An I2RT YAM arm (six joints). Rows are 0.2 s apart.
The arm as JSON. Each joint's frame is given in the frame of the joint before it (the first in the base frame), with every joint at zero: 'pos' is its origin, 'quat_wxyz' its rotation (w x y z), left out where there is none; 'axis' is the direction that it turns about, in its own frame. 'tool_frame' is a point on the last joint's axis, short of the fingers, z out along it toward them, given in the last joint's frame.
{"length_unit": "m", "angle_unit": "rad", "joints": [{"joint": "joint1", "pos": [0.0, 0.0, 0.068], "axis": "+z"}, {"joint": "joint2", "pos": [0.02, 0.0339, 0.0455], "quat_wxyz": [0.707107, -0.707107, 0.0, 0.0], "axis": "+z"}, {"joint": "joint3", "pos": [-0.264, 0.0, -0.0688], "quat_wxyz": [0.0, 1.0, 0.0, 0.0], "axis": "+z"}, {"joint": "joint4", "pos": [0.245, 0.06, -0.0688], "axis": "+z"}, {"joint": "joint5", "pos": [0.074, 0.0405, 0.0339], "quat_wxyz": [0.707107, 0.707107, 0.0, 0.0], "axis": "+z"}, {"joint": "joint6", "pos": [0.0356, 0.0, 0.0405], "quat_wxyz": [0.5, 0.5, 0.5, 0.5], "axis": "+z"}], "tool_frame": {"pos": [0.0, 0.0, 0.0], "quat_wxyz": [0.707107, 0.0, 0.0, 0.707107]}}
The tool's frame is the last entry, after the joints.
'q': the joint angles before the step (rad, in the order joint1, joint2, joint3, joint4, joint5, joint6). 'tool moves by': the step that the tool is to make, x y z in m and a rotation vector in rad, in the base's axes. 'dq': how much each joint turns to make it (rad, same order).
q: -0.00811 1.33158 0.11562 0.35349 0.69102 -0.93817
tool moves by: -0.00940 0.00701 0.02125 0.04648 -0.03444 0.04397
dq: 0.03773 -0.25126 0.01481 -0.25143 -0.03889 0.03261
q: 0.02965 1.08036 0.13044 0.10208 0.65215 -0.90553
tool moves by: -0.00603 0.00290 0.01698 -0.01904 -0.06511 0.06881
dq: 0.01666 -0.18205 -0.00509 -0.07352 -0.02113 -0.06529
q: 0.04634 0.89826 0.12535 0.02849 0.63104 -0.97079
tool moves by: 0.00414 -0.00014 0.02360 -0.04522 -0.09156 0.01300
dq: 0.00208 -0.09290 0.03882 -0.00850 0.02276 -0.05656
